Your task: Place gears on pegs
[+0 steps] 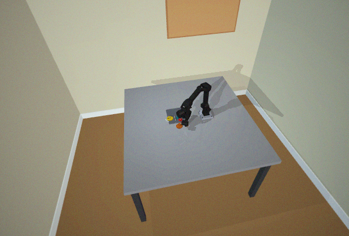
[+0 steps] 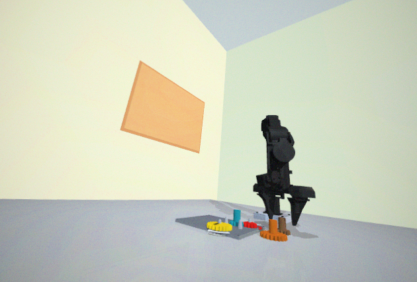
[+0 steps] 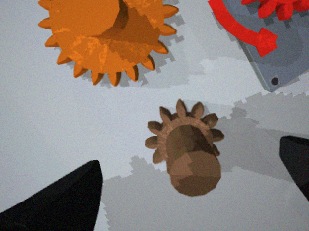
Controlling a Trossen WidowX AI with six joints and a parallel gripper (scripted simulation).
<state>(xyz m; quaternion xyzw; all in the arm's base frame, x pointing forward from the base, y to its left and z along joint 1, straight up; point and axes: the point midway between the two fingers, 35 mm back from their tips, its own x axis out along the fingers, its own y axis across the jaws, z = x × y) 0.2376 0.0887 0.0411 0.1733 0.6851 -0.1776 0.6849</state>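
The brown gear lies 1 cm below my gripper tip. Also, from my gripper tip: teal gear: 6 cm ahead, 11 cm to the right; red gear: 4 cm ahead, 8 cm to the right, 1 cm below; orange gear: 7 cm ahead, 1 cm to the right, 1 cm below.
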